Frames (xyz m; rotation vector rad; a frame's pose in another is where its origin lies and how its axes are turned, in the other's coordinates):
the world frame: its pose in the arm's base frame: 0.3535 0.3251 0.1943 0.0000 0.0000 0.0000
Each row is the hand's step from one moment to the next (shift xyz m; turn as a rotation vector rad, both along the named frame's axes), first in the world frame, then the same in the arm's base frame.
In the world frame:
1: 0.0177 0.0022 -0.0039 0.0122 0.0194 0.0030
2: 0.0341 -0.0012 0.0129 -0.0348 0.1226 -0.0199
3: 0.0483 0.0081 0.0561 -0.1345 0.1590 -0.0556
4: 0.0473 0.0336 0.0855 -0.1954 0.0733 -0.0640
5: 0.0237 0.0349 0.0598 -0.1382 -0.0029 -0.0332
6: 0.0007 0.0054 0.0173 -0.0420 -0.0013 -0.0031
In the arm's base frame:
1: 0.0177 0.0022 -0.0039 0.0122 0.0194 0.0030
2: 0.0341 -0.0012 0.0129 -0.0348 0.1226 -0.0199
3: 0.0483 0.0081 0.0561 -0.1345 0.1590 -0.0556
4: 0.0473 0.0336 0.0855 -0.1954 0.0733 -0.0640
5: 0.0237 0.0349 0.0598 -0.1382 -0.0029 -0.0332
6: 0.0007 0.0054 0.0173 -0.0420 -0.0013 -0.0031

